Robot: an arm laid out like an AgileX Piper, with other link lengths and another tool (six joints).
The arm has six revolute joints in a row. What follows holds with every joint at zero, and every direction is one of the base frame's.
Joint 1 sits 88.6 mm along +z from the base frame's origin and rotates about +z.
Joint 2 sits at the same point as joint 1 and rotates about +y.
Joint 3 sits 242.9 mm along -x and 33.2 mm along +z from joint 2 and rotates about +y.
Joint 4 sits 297.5 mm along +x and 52.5 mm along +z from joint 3 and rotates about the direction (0.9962, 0, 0.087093).
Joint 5 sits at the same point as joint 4 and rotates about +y.
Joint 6 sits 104.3 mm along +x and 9.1 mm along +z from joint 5 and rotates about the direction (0.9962, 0, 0.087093).
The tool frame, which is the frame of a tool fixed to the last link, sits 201 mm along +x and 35 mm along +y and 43.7 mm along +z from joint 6; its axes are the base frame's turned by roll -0.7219, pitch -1.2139 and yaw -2.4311 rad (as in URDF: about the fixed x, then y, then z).
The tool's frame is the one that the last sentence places.
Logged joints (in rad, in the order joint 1, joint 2, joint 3, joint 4, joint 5, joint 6), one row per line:
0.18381 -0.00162 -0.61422 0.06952 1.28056 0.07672
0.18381 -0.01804 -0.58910 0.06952 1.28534 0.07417
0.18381 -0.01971 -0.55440 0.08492 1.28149 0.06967
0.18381 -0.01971 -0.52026 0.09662 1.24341 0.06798
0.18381 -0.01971 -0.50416 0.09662 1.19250 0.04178
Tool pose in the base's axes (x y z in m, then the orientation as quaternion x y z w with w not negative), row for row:
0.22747 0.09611 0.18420 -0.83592 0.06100 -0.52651 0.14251
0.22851 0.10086 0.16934 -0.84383 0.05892 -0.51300 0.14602
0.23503 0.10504 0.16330 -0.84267 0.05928 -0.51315 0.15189
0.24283 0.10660 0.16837 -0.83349 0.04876 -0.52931 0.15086
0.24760 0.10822 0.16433 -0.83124 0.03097 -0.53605 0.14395
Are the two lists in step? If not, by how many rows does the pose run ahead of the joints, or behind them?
The pose runs 1 row ahead of the joints: the pose in row i belongs to the joints in row i + 1.
